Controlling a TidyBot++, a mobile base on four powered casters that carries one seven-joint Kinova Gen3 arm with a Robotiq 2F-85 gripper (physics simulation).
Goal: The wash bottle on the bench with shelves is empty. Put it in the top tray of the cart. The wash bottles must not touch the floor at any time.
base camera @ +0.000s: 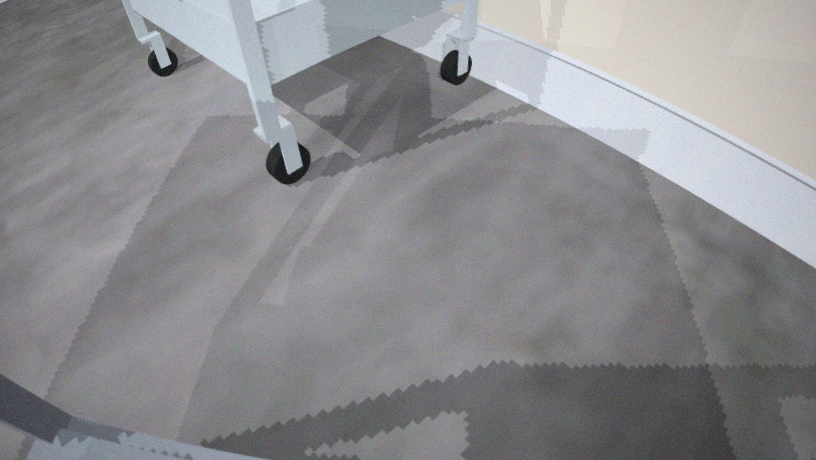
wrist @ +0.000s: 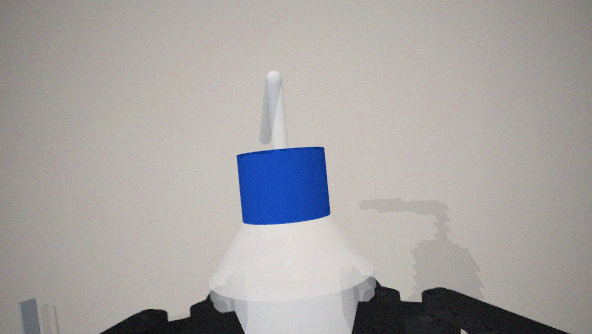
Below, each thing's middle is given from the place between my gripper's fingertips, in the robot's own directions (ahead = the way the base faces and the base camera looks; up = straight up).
The white wash bottle [wrist: 290, 259] lies 3 cm behind my hand and 1 cm above it.
